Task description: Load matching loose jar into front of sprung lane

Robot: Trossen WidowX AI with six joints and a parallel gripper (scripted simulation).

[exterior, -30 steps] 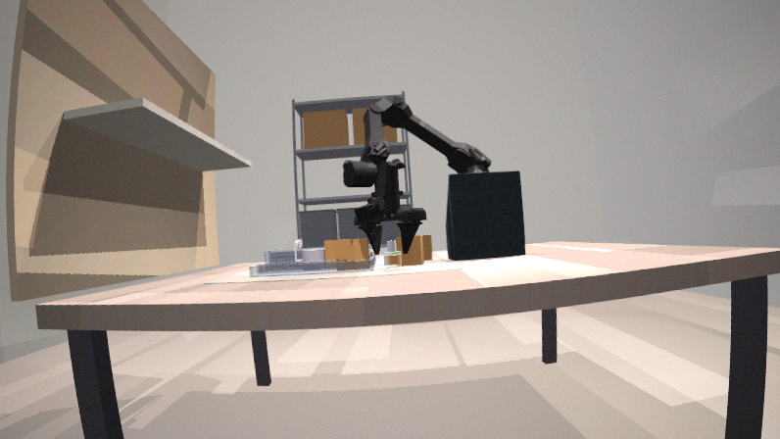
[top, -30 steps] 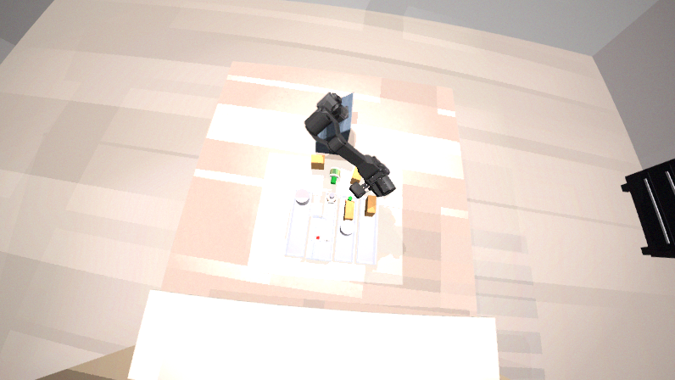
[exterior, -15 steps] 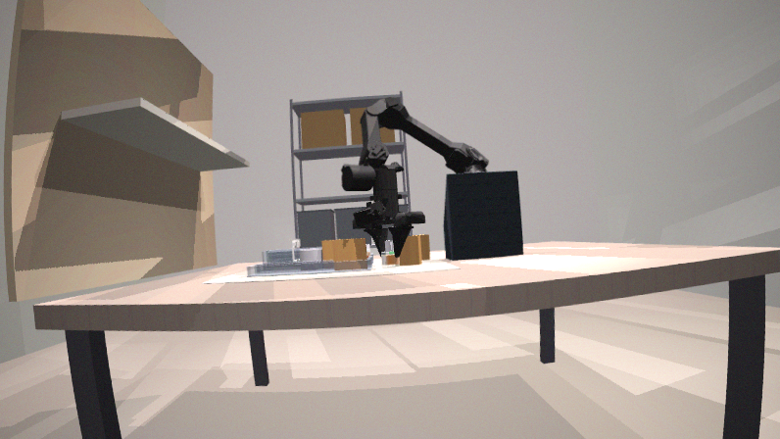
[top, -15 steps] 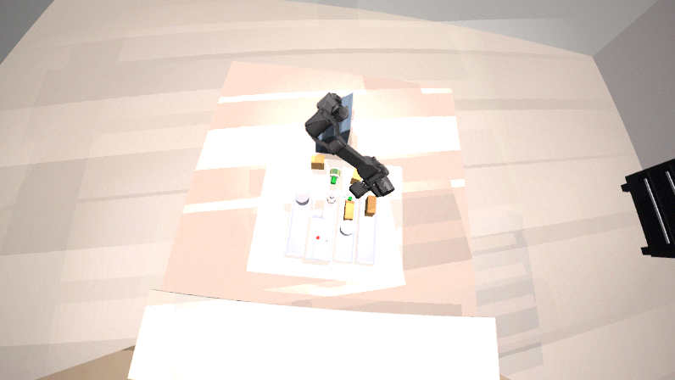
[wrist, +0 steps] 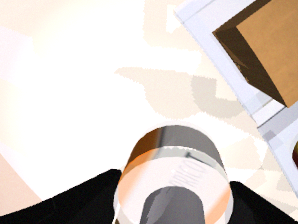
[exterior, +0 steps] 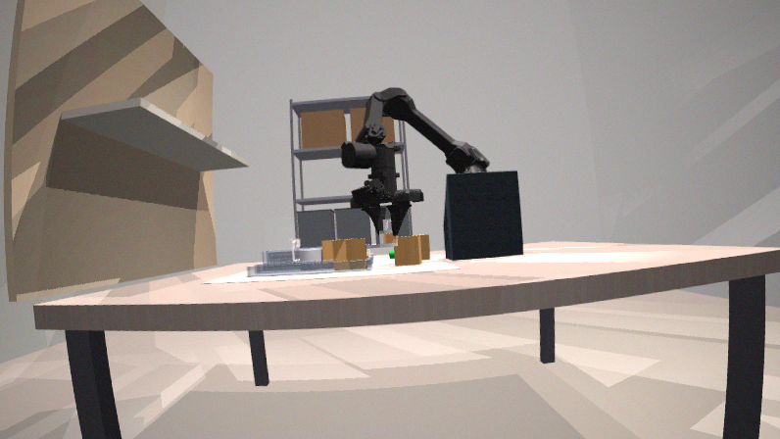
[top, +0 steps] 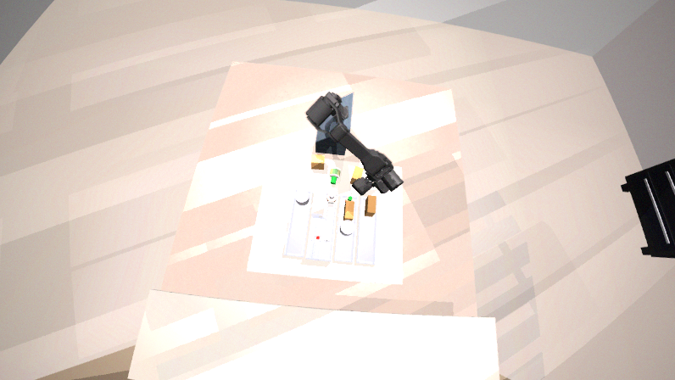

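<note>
Right now the pusher lane is 20 cm to the right of my gripper tip, 19 cm ahead of it and 6 cm below it.
</note>
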